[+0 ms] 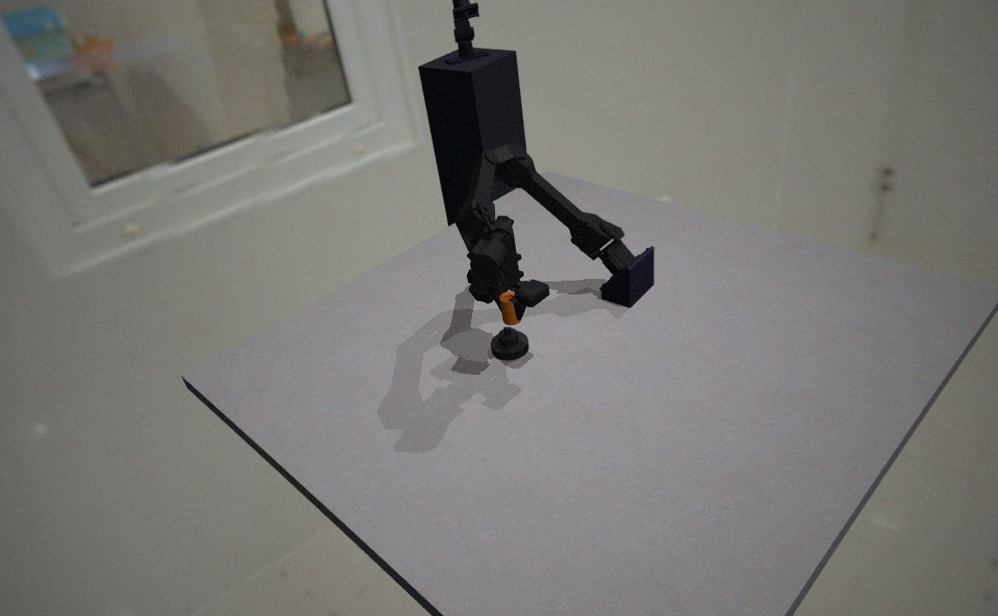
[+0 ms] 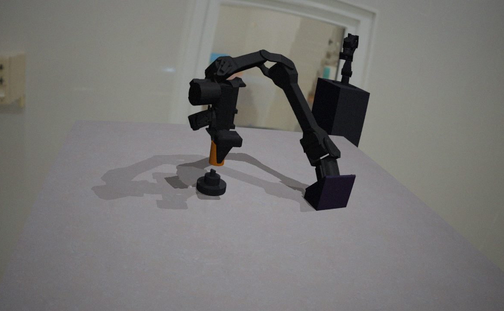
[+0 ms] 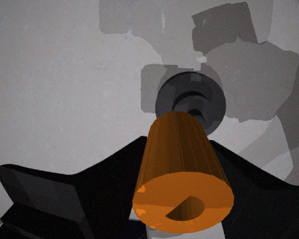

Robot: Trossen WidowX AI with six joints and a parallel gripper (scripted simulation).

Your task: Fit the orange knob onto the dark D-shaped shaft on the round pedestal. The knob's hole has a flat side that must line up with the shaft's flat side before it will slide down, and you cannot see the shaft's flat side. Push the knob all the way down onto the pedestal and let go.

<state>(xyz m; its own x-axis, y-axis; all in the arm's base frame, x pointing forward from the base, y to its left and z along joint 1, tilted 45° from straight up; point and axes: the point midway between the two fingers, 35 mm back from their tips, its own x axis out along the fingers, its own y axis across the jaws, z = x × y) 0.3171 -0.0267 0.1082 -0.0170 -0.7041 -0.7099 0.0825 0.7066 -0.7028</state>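
Now: gripper tip 7 cm above the round pedestal and 2 cm to the left of it. Round my gripper tip: orange knob: 2 cm above.
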